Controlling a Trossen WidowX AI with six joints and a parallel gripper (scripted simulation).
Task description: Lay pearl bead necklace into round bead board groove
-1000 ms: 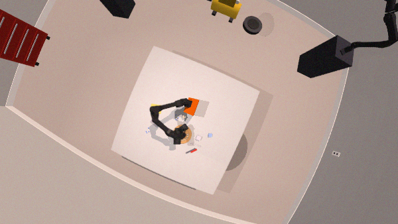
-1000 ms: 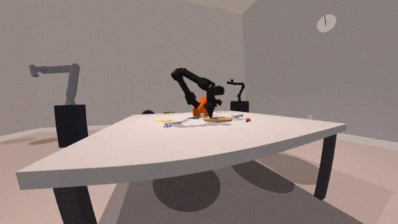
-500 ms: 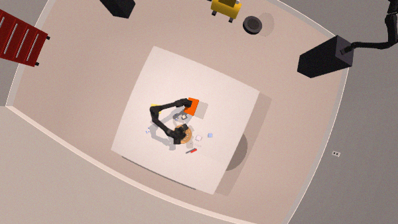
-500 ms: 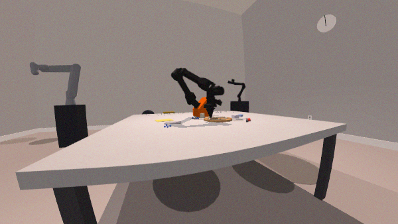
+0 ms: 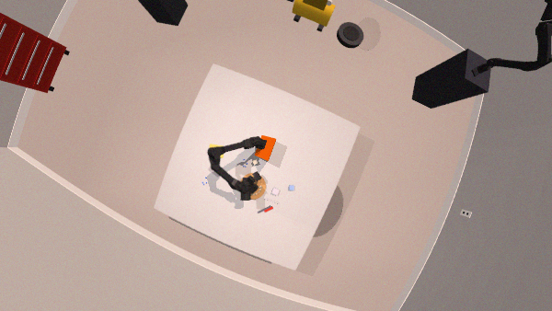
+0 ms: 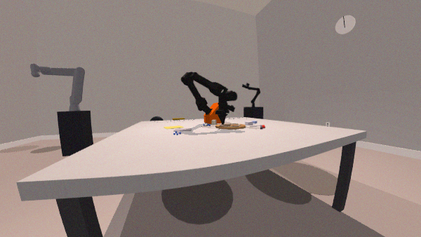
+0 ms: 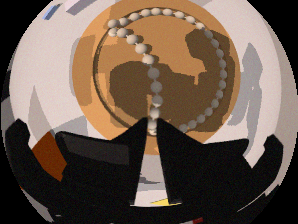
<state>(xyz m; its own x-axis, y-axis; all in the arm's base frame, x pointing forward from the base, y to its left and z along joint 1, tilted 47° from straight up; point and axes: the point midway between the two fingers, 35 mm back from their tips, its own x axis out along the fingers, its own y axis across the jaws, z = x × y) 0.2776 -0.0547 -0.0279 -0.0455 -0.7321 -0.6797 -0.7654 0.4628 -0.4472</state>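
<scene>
My gripper tip is now 40 mm short of the round tan bead board, 30 mm to the right of it and 10 mm above it. From my gripper tip the other things lie so: tool (190 mm to the left, 180 mm ahead, 10 mm below); then white square (210 mm to the left, 20 mm ahead); then pale blue cube (320 mm to the left, 40 mm behind, 10 mm below).
</scene>
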